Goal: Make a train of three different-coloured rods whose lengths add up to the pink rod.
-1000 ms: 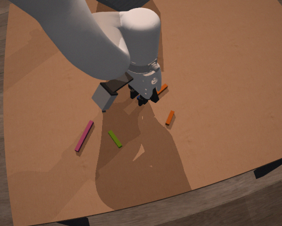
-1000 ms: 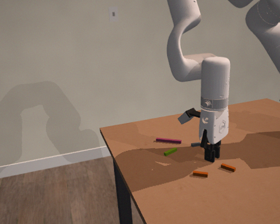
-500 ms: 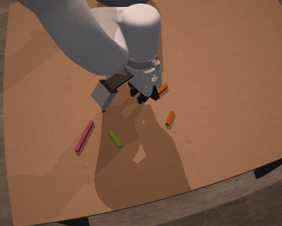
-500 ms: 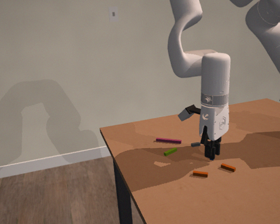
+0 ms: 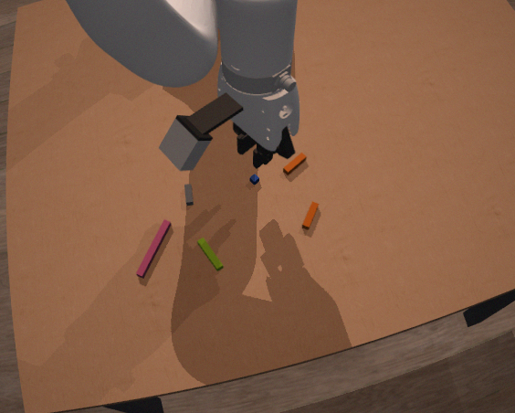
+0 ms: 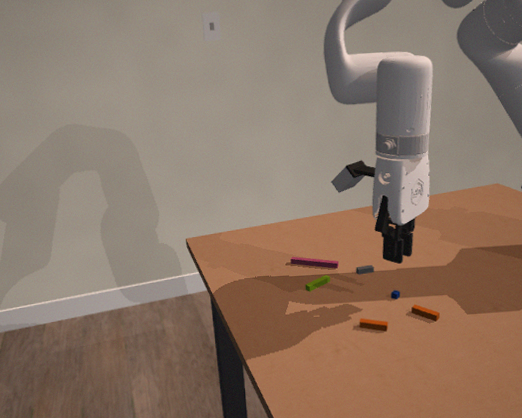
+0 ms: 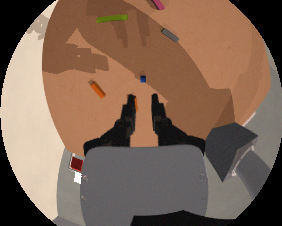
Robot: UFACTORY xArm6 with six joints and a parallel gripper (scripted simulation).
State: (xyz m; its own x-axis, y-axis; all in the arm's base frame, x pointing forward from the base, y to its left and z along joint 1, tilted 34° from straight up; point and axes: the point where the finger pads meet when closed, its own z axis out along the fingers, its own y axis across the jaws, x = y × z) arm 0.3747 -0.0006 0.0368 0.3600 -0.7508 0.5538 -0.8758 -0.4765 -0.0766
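Right now the grey rod is 10 cm to the right of my hand, 9 cm below it and 1 cm behind it. Round my hand: lime rod 10 cm to the right, 9 cm below, 9 cm ahead; then pink rod 17 cm to the right, 9 cm below, 5 cm ahead; then blue rod 9 cm below.
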